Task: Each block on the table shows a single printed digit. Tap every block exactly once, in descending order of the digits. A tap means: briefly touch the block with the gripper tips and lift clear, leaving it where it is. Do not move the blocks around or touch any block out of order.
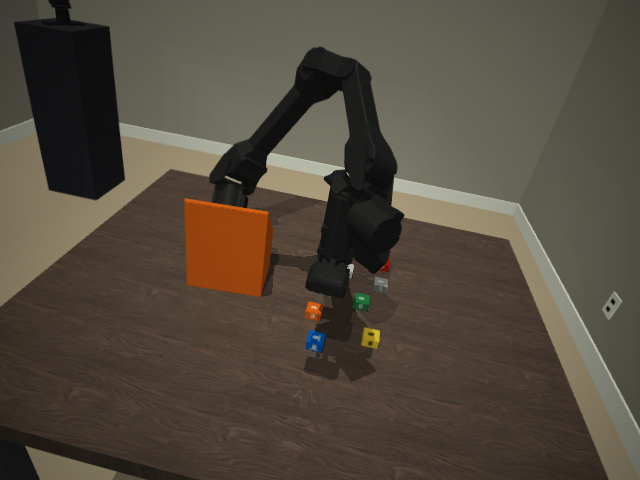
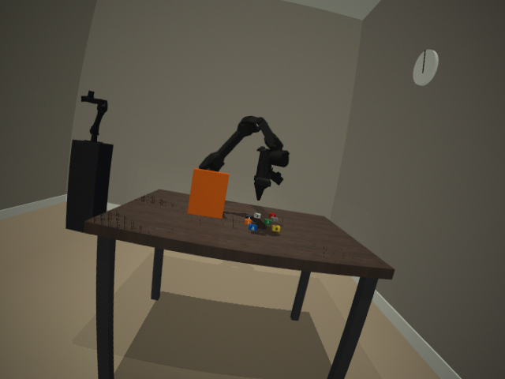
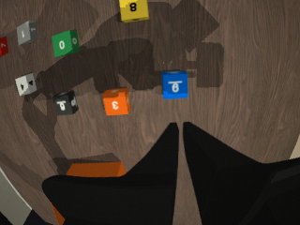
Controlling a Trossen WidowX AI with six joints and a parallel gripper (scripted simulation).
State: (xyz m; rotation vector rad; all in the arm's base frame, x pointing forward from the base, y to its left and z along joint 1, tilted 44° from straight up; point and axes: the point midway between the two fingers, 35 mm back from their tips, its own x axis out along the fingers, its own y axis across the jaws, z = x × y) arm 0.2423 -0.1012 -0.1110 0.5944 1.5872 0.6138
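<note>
Right now my gripper tip is 100 mm short of the yellow block, 30 mm to the right of it and 120 mm above it. The rest, counted from my gripper tip: green block: 80 mm ahead, 140 mm to the left, 120 mm below; orange block: 20 mm behind, 70 mm to the left, 120 mm below; blue block: 10 mm to the right, 120 mm below.
</note>
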